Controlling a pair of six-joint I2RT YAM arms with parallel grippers.
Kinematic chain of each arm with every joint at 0, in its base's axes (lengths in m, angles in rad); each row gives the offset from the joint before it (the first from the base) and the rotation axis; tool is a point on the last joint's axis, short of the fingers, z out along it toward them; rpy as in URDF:
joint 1: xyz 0 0 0.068 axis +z
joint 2: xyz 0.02 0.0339 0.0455 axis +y
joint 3: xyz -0.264 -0.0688 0 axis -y
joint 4: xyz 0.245 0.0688 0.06 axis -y
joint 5: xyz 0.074 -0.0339 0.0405 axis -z
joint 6: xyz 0.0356 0 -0.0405 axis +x
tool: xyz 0 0 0 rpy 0 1.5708 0
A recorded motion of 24 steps. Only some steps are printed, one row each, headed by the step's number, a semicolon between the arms.
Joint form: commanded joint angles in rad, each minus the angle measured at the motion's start. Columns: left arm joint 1, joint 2, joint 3, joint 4, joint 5, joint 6; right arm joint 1, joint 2, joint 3, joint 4, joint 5, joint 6.
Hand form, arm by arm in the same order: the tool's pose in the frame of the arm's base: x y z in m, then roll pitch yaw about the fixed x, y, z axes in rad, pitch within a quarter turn. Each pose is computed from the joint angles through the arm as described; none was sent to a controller.
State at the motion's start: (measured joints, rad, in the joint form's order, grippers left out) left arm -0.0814 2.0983 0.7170 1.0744 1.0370 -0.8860; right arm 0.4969 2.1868 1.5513 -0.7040 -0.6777 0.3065
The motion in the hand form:
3: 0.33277 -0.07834 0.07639 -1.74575 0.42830 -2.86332; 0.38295 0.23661 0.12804 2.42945 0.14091 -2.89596
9: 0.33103 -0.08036 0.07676 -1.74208 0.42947 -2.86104; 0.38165 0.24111 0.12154 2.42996 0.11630 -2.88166
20: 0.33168 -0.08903 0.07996 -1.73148 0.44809 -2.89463; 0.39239 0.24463 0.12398 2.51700 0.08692 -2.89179
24: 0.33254 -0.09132 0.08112 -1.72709 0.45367 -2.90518; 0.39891 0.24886 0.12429 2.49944 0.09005 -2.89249
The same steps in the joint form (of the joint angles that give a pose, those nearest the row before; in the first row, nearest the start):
3: -0.0591 0.0199 -0.0177 0.0173 0.0187 0.0366; 0.0088 0.0457 0.0442 0.1168 0.0290 0.0186
9: -0.0660 0.0191 -0.0251 0.0349 0.0122 0.0268; 0.0184 0.0683 0.0581 0.0998 0.0220 0.0156
20: -0.0901 0.0165 -0.0134 0.0358 0.0259 0.0333; 0.0185 0.1194 0.1704 -0.0148 0.1004 0.0109
24: -0.0959 0.0166 -0.0071 0.0350 0.0326 0.0346; 0.0185 0.1465 0.2169 -0.0242 0.0847 0.0151

